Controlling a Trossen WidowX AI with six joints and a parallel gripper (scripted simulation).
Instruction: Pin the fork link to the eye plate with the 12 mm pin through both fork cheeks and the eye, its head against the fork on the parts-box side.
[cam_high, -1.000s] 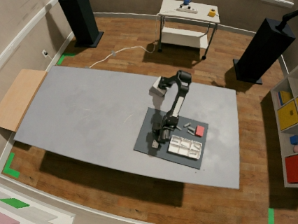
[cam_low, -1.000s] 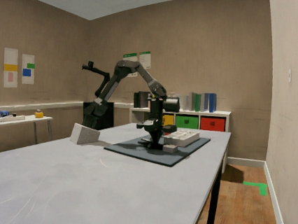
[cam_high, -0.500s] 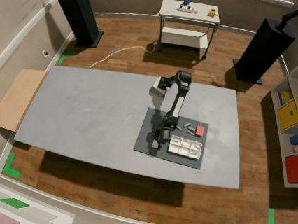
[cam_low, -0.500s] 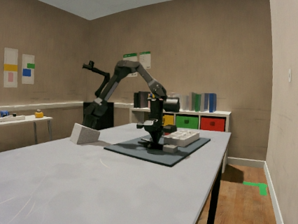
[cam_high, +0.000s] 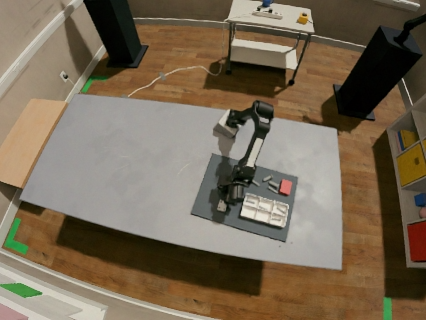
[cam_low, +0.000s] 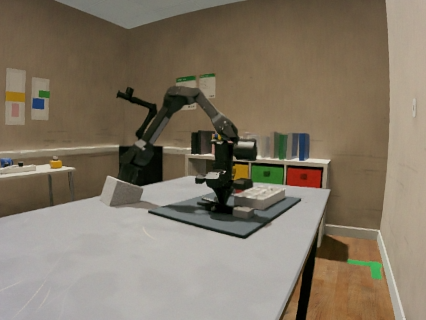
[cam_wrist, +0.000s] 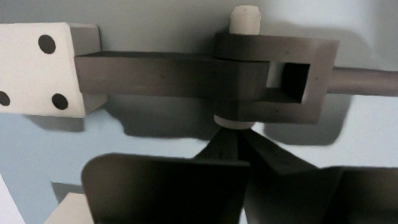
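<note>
My hand is 10 mm short of the eye plate, 30 mm to the left of it and 30 mm above it. From my hand the other things lie so: mat (10 mm ahead, 70 mm to the left, 40 mm below); then headed pin (30 mm to the right, 30 mm below); then fork link (30 mm behind, 30 mm to the right, 30 mm below).
</note>
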